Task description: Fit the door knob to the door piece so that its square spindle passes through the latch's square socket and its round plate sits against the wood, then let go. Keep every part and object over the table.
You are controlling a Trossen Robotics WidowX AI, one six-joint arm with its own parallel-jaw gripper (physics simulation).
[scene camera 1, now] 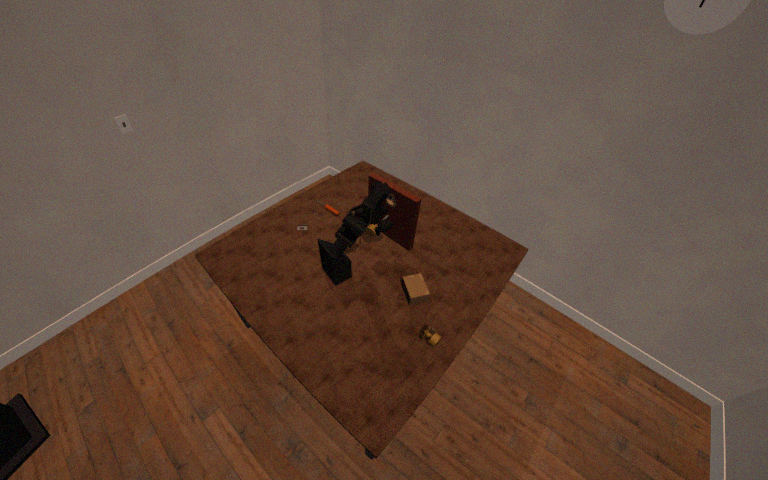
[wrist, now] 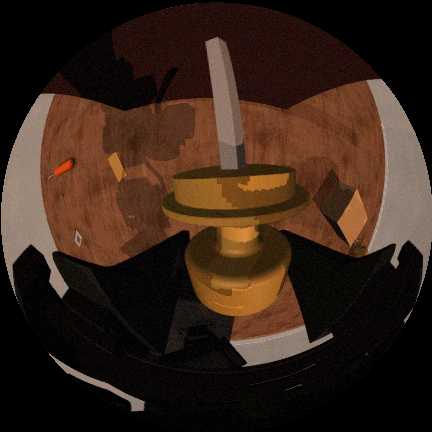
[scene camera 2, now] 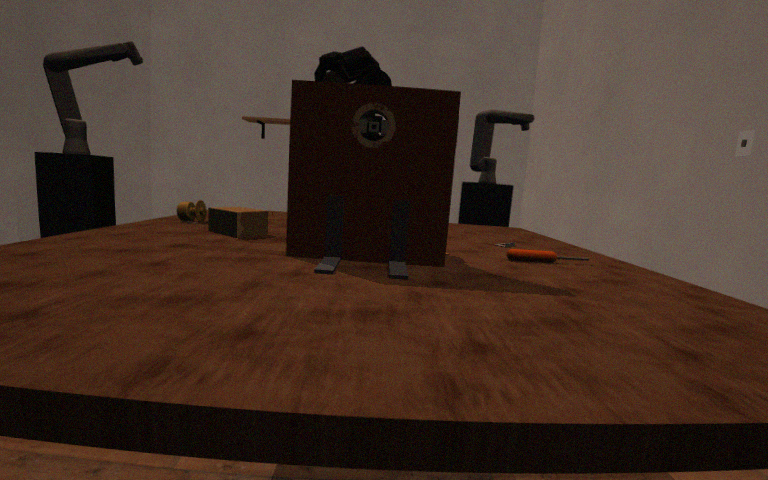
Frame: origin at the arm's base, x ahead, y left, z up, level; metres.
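Seen in the pictures: gripper, fingertip midpoint: (scene camera 1: 373,232) (wrist: 235,236); arm's base, link origin: (scene camera 1: 335,252) (wrist: 200,341).
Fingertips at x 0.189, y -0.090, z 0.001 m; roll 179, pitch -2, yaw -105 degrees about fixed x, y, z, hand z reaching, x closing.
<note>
Pixels of each thing's top centre, then the offset from my fingertips to it. "*": a spot on its surface instead.
- brass door knob, surface spot: (wrist: 240,295) (scene camera 1: 372,225) * dx -0.001, dy +0.004, dz +0.045 m
- round plate, surface spot: (wrist: 200,196) * dx +0.040, dy +0.007, dz +0.040 m
- grey square spindle, top centre: (wrist: 225,80) dx +0.084, dy -0.013, dz +0.024 m
- upright dark red door piece, surface spot: (wrist: 300,50) (scene camera 1: 402,220) * dx +0.138, dy -0.093, dz +0.006 m
- wooden block, top centre: (wrist: 354,220) (scene camera 2: 238,209) (scene camera 1: 415,285) dx -0.115, dy -0.275, dz -0.104 m
- second brass knob, top centre: (scene camera 2: 192,198) (wrist: 365,260) (scene camera 1: 432,333) dx -0.310, dy -0.423, dz -0.097 m
- orange screwdriver, top centre: (scene camera 2: 549,251) (wrist: 54,171) (scene camera 1: 327,205) dx +0.205, dy +0.403, dz -0.138 m
- small square plate, top centre: (wrist: 75,239) (scene camera 1: 301,226) dx -0.004, dy +0.436, dz -0.154 m
A brass door knob (scene camera 1: 372,228) (wrist: 240,295) with a round plate (wrist: 200,196) and a grey square spindle (wrist: 229,105) is off the table. My gripper (scene camera 1: 374,227) (wrist: 235,236) is shut on its knob end; in the wrist view the fingers stand at both sides. The spindle points towards the upright dark red door piece (scene camera 1: 406,220) (scene camera 2: 339,181) (wrist: 300,50), with the plate apart from the wood. In scene camera 2 the latch's square socket (scene camera 2: 373,126) shows inside the round hole, with no spindle visible through it. The socket does not show in the wrist view.
A wooden block (scene camera 1: 416,286) (scene camera 2: 252,224) (wrist: 353,217), a second brass knob (scene camera 1: 430,335) (scene camera 2: 192,211) (wrist: 358,249), an orange screwdriver (scene camera 1: 331,210) (scene camera 2: 531,255) (wrist: 64,168) and a small square plate (scene camera 1: 301,228) (wrist: 78,238) lie on the table. Metal feet (scene camera 2: 327,265) (scene camera 2: 398,269) support the door piece.
</note>
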